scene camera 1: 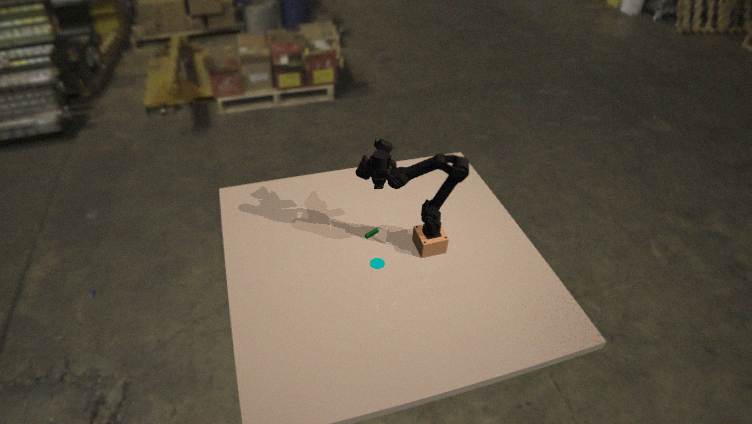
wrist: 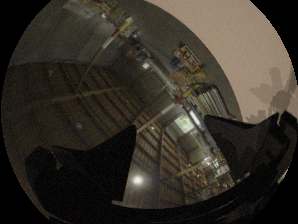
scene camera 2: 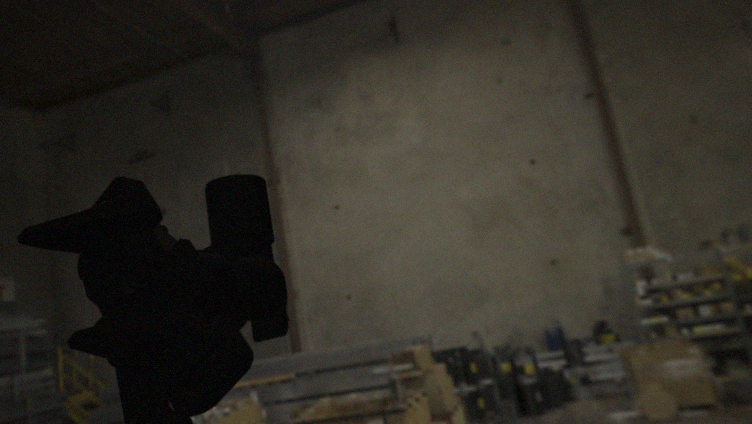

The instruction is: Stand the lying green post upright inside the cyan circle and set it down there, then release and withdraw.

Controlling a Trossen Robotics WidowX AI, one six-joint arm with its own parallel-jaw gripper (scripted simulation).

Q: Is my gripper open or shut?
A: Open.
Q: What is my gripper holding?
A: Nothing.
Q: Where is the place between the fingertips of my gripper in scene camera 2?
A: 45, 284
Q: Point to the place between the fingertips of my gripper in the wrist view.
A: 171, 123
